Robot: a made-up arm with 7 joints. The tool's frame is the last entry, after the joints. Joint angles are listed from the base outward. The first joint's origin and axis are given. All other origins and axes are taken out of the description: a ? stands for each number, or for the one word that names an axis. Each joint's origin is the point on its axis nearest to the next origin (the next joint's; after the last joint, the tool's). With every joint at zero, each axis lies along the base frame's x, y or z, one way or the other. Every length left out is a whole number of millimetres.
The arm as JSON. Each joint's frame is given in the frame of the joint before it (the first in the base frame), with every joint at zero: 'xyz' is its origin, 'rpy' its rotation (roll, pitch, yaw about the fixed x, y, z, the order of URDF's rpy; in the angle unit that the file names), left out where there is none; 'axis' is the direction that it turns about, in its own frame. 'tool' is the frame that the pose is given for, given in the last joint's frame.
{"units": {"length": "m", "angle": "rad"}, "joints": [
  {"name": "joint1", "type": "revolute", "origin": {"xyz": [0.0, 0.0, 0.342]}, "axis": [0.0, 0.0, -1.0]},
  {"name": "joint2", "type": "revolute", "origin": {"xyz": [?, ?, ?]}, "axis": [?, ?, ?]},
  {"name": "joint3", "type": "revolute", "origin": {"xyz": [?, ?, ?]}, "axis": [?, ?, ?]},
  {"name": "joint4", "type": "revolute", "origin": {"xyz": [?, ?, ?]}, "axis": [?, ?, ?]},
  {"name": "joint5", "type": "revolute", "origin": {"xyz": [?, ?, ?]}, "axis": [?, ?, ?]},
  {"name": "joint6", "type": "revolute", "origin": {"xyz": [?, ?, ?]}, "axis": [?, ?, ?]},
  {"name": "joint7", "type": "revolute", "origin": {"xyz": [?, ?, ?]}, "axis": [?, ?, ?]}
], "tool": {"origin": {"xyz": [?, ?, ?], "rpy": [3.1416, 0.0, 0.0]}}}
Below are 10 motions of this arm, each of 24 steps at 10 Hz.
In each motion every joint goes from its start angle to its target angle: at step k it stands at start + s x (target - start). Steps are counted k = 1, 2, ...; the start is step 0. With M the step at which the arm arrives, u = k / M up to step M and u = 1 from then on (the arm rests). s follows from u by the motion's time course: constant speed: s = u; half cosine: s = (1 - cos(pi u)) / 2; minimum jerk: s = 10 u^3 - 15 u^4 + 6 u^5.
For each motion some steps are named. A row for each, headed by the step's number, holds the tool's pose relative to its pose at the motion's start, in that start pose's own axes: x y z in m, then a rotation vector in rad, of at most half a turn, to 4 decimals.
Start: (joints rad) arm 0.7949 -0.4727 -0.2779 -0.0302 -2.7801 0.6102 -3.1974
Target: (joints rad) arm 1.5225 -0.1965 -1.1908 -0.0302 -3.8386 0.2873 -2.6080
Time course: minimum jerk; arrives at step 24
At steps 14, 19, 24:
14: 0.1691 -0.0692 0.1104 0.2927 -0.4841 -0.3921
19: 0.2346 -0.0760 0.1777 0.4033 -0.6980 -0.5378
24: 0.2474 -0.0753 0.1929 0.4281 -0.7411 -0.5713

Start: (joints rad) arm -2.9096 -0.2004 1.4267 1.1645 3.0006 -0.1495 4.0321
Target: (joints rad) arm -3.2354 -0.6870 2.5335 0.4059 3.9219 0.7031 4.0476
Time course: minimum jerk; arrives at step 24
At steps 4, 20, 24:
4: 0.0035 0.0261 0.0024 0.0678 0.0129 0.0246
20: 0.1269 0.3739 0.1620 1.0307 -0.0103 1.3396
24: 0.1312 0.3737 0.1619 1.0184 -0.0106 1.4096

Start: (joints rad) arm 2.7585 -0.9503 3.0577 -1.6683 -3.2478 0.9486 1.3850
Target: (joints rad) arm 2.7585 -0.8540 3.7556 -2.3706 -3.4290 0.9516 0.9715
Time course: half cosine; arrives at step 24
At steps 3, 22, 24:
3: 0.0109 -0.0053 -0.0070 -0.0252 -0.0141 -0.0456
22: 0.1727 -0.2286 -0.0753 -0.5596 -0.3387 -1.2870
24: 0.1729 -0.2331 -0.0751 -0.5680 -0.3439 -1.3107

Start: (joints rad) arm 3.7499 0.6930 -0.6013 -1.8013 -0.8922 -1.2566 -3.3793
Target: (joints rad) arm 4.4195 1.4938 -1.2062 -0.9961 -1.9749 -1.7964 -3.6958
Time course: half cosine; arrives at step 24
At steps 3, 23, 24:
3: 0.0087 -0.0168 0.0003 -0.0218 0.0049 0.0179
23: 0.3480 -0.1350 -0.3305 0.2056 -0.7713 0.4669
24: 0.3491 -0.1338 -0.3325 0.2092 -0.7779 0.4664

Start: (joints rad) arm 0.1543 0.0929 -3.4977 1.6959 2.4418 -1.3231 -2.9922
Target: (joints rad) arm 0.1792 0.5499 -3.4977 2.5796 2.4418 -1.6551 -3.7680
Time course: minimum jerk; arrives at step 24
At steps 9, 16, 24:
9: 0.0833 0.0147 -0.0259 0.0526 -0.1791 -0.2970
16: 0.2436 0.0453 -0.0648 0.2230 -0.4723 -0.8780
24: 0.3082 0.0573 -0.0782 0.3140 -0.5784 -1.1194

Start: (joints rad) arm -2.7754 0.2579 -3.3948 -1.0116 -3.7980 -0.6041 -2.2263
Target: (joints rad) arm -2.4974 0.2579 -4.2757 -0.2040 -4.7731 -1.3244 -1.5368
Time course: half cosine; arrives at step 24
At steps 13, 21, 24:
13: 0.1304 -0.0842 0.0030 -0.5183 -0.0104 -0.5674
21: 0.1508 -0.1407 0.0303 -0.7016 0.3672 -0.9693
24: 0.1513 -0.1444 0.0335 -0.7024 0.4151 -1.0056

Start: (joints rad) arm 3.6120 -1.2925 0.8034 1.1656 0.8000 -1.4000 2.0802
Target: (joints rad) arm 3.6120 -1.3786 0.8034 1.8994 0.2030 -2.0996 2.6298
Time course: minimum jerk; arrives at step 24
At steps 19, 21, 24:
19: 0.0090 0.0558 0.1642 -0.3864 -0.5062 0.2814
21: 0.0103 0.0608 0.1732 -0.4188 -0.5218 0.3123
24: 0.0108 0.0625 0.1762 -0.4296 -0.5266 0.3228

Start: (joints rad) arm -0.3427 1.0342 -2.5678 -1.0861 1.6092 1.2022 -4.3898
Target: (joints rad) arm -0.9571 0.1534 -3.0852 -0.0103 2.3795 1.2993 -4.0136
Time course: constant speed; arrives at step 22
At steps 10, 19, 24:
10: -0.3880 -0.1974 0.1086 -0.0361 0.3393 1.1044
19: -0.5223 -0.4451 0.4057 0.3830 0.7452 1.8793
24: -0.5038 -0.5065 0.5292 0.6284 0.8983 2.0305

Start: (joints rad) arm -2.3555 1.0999 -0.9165 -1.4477 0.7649 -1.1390 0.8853
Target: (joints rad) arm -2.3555 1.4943 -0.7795 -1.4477 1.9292 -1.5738 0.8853
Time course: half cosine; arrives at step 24
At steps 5, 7, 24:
5: -0.0205 -0.0064 0.0167 -0.0685 0.1394 0.0381
7: -0.0384 -0.0119 0.0346 -0.1292 0.2664 0.0650
24: -0.1317 -0.0035 0.2825 -0.6530 1.4157 0.0173

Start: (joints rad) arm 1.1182 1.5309 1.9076 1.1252 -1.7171 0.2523 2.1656
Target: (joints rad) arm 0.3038 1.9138 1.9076 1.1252 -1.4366 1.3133 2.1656
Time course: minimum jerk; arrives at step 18
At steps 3, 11, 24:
3: -0.0220 -0.0008 0.0098 -0.0218 0.0469 0.0204
11: -0.3053 -0.0665 0.3047 -0.3948 0.7033 0.5958
24: -0.3389 -0.1205 0.4570 -0.5347 0.8150 0.9318

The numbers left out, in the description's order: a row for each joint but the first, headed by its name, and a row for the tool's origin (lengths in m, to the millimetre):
joint2: xyz 0.0 -0.015 0.0, axis 0.0 1.0 0.0
joint3: xyz 0.0 0.0 0.382, axis 0.0 0.0 -1.0
joint4: xyz 0.0 -0.01 0.0, axis 0.0 1.0 0.0
joint5: xyz 0.0 0.0 0.286, axis 0.0 0.0 -1.0
joint6: xyz 0.0 0.0 0.0, axis 0.0 1.0 0.0
joint7: xyz 0.0 0.0 0.142, axis 0.0 0.0 -1.0
tool: xyz 0.0 0.0 0.0

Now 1 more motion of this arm.
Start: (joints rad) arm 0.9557 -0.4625 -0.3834 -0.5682 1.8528 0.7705 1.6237
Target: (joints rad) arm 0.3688 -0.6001 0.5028 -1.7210 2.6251 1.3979 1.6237
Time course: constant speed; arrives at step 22
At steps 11, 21, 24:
11: 0.2842 -0.1705 0.0546 -0.5947 -0.8272 -0.1460
21: 0.3601 -0.3036 0.2537 -1.1336 -1.4963 -0.4952
24: 0.3564 -0.3137 0.2743 -1.1819 -1.5566 -0.5440

